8 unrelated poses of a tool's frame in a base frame.
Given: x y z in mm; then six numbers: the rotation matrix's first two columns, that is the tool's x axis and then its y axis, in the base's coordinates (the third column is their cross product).
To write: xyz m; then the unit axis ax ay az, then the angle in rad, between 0 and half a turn. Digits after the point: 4 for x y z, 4 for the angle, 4 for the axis.
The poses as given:
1: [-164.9 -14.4 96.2 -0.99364 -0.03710 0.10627 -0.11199 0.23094 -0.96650]
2: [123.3 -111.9 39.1 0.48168 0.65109 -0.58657 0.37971 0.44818 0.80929]
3: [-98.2 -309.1 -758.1 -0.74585 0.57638 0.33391 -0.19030 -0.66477 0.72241]
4: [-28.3 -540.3 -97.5 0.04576 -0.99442 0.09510 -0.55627 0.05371 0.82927]
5: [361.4 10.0 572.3 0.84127 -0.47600 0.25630 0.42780 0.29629 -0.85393]
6: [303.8 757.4 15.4 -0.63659 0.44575 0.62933 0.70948 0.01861 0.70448]
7: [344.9 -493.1 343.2 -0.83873 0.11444 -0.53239 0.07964 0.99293 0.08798]
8: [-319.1 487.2 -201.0 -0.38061 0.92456 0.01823 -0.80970 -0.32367 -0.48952]
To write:
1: [-0.1649 -0.0144 0.0962 0.0476 -0.7843 0.6186 3.0810]
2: [0.1233 -0.1119 0.0391 0.7118 0.6891 0.1359 1.6216]
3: [-0.0982 -0.3091 -0.7581 0.2870 0.3535 0.8903 2.6965]
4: [-0.0283 -0.5403 -0.0975 0.6686 -0.6720 -0.3184 2.3827]
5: [0.3614 0.0100 0.5723 -0.8802 0.0388 -0.4730 1.2711]
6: [0.3038 0.7574 0.0154 -0.4129 -0.7089 -0.5717 2.9089]
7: [0.3449 -0.4931 0.3432 0.0527 0.9981 0.0324 2.5752]
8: [-0.3191 0.4872 -0.2010 -0.1586 -0.2557 0.9537 2.0001]
